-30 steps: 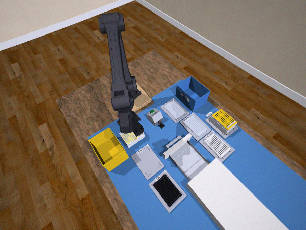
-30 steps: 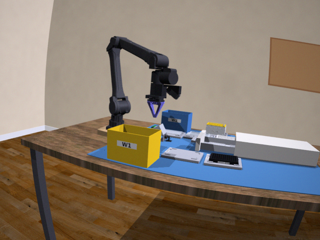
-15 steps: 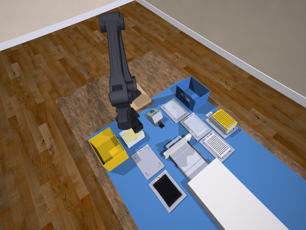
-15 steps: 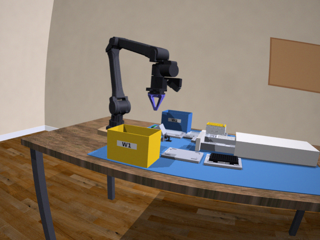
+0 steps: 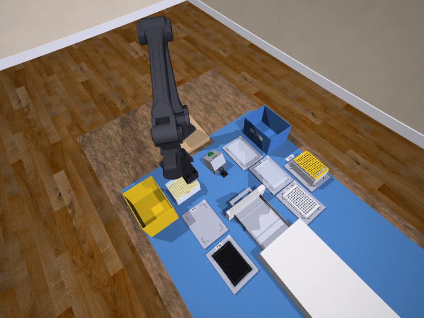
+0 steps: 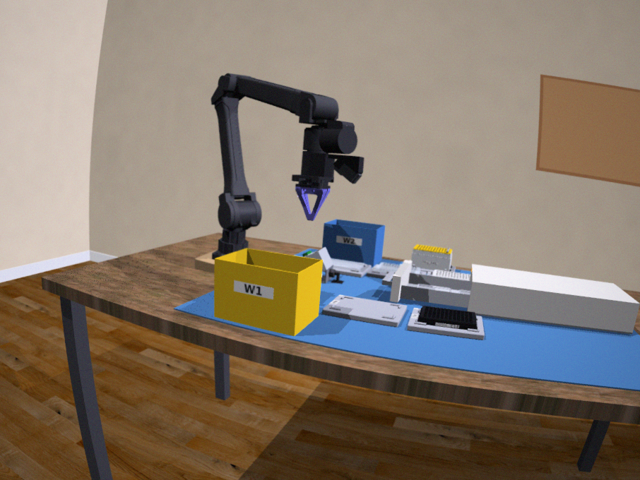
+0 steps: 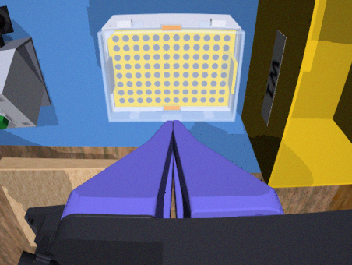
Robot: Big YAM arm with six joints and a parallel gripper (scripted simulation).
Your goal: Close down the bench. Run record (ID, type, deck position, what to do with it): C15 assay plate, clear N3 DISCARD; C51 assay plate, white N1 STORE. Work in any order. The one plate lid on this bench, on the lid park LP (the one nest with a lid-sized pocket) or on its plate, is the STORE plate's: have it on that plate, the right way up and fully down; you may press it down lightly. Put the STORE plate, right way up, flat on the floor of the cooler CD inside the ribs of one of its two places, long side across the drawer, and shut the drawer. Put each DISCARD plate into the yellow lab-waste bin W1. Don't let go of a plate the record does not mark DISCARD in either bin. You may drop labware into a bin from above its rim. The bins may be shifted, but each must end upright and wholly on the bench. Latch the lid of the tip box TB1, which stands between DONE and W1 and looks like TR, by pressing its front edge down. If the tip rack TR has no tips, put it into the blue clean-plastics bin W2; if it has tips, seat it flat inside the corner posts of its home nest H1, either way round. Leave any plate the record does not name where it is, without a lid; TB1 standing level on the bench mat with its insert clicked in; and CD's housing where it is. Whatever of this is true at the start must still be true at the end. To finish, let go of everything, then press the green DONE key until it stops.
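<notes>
My hand is 130 mm above the tip box lid and 30 mm past it. Round my hand: nest N4 (190 mm below, 150 mm ahead, 40 mm to the right); green DONE key (190 mm to the left, 130 mm below, 50 mm behind); yellow bin W1 (150 mm to the right, 150 mm below, 40 mm behind).
</notes>
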